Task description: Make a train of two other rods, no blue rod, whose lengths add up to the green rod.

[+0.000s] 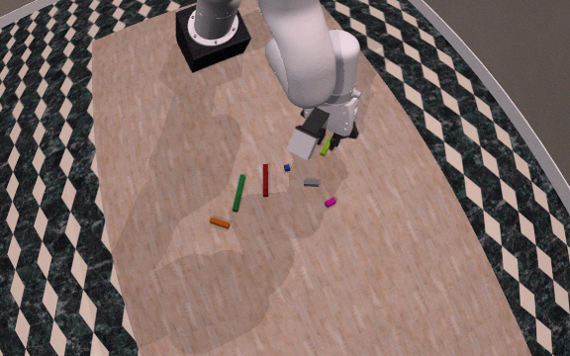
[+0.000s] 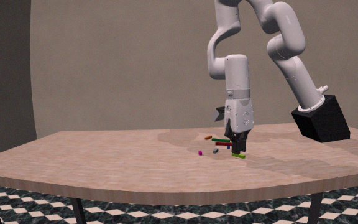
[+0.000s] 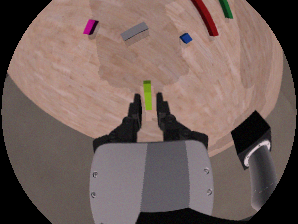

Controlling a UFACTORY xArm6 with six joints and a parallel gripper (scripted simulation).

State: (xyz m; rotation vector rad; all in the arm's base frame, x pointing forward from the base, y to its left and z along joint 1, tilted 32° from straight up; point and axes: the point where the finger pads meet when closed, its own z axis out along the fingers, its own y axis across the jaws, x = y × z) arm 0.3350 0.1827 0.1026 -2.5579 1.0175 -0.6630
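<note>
Now: hand 3 cm above the lime rod. Also, from my hand: grey rod: 8 cm ahead, 6 cm to the right, 3 cm below; small blue rod: 3 cm ahead, 9 cm to the right, 3 cm below; magenta rod: 13 cm ahead, 3 cm to the right, 3 cm below.
</note>
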